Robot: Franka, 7 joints.
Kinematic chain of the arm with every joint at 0, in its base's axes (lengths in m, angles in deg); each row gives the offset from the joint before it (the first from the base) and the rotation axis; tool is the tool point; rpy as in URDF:
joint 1: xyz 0 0 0.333 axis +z
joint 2: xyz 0 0 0 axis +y
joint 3: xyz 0 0 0.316 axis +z
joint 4: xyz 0.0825 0 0 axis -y
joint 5: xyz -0.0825 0 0.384 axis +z
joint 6: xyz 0 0 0 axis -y
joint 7: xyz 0.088 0 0 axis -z
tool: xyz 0 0 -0.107 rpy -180 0 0
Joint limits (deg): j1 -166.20..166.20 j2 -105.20..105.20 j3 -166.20..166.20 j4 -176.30..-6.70 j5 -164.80..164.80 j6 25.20..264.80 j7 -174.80..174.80
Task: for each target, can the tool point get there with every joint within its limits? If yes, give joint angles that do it. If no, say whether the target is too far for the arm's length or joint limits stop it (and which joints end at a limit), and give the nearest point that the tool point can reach.
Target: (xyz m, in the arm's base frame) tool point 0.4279 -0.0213 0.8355
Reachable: yes | joints 81.23 -17.93 -73.98 -63.99 31.58 60.48 111.25
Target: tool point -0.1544 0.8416 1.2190
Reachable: no: too far | nearest point -0.1075 0.5862 0.9501 | short by 0.374 m
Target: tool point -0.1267 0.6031 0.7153
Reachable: yes | joints 115.75 46.46 -90.98 -23.82 -84.32 234.69 44.95
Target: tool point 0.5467 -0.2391 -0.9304
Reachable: no: too far | nearest point 0.3928 -0.1718 -0.3405 | short by 0.613 m
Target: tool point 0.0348 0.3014 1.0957
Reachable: yes | joints -33.56 -10.62 71.86 -40.43 135.69 85.64 87.68
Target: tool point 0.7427 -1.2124 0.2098
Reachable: no: too far | nearest point 0.4465 -0.7288 0.2589 | short by 0.569 m
